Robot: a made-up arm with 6 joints.
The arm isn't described. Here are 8 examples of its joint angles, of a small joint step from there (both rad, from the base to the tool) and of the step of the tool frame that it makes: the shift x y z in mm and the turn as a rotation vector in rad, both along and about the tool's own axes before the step.
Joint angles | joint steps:
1: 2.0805 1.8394 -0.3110 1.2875 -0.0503 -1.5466 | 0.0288 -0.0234 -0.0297 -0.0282 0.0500 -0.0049
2: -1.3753 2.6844 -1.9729 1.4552 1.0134 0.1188 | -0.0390 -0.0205 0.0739 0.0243 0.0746 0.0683
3: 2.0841 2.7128 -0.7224 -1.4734 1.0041 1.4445 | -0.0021 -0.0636 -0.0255 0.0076 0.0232 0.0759
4: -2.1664 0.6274 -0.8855 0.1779 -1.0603 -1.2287 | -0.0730 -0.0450 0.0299 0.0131 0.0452 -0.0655
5: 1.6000 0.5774 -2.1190 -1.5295 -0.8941 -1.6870 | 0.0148 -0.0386 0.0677 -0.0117 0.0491 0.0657
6: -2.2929 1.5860 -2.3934 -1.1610 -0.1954 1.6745 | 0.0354 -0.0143 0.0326 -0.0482 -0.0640 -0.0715
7: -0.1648 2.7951 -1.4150 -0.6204 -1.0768 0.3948 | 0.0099 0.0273 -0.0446 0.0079 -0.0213 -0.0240
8: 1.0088 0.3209 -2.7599 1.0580 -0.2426 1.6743 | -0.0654 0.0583 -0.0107 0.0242 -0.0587 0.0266
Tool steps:
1: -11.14 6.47 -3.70 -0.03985 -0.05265 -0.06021
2: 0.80 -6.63 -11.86 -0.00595 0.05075 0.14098
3: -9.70 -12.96 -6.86 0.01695 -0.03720 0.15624
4: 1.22 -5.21 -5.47 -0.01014 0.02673 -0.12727
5: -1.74 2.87 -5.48 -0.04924 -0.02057 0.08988
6: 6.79 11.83 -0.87 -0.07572 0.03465 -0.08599
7: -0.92 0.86 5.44 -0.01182 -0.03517 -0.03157
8: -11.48 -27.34 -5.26 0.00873 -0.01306 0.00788
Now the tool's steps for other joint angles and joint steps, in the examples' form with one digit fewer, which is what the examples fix.
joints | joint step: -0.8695 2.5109 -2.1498 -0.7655 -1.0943 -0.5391 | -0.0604 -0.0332 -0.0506 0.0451 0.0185 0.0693
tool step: 14.1 -36.4 -4.6 0.0882 0.0447 0.0083
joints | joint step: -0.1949 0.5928 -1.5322 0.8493 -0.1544 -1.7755 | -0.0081 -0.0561 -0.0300 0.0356 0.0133 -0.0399
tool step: -15.0 -20.5 -11.6 0.0572 -0.0467 -0.0024
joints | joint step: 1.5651 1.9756 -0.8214 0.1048 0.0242 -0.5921 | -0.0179 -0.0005 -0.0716 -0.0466 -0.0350 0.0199
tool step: -18.5 -15.6 -2.5 0.0621 -0.0879 -0.0113
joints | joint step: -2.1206 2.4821 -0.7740 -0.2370 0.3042 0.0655 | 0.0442 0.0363 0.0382 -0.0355 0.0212 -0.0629
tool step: 15.3 6.9 8.0 0.0135 0.0939 -0.1431
